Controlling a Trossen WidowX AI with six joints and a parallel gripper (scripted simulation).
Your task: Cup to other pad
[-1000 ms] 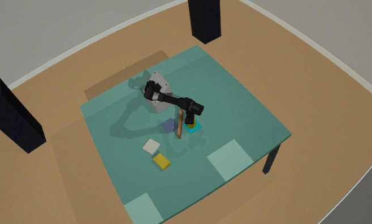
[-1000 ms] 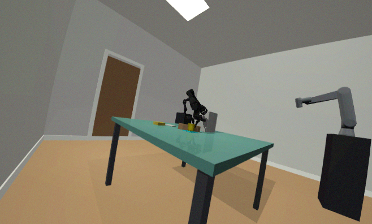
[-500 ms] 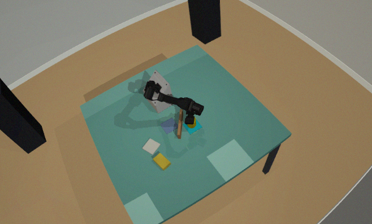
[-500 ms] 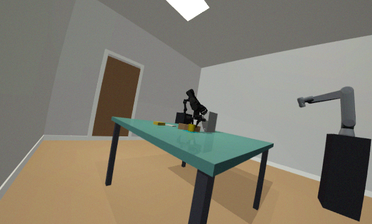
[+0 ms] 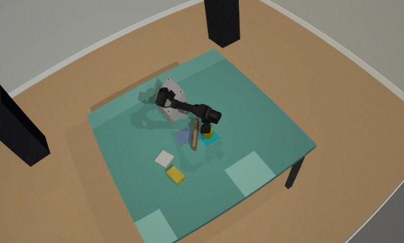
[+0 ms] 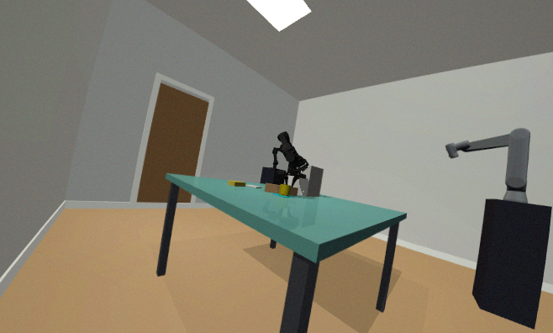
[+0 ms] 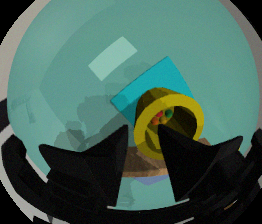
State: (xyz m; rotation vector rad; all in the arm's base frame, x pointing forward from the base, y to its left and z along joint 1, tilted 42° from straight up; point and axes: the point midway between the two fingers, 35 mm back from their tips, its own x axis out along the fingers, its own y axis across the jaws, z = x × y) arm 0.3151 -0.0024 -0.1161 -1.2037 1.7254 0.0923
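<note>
Now: the yellow cup 2 cm to the right of my gripper tip, 2 cm below it and 2 cm ahead of it. Also, from my gripper tip: wooden bar (8 cm to the right, 4 cm below, 3 cm behind); cyan pad (7 cm below, 3 cm ahead, 2 cm to the right); blue-grey pad (15 cm to the right, 8 cm behind, 7 cm below).
</note>
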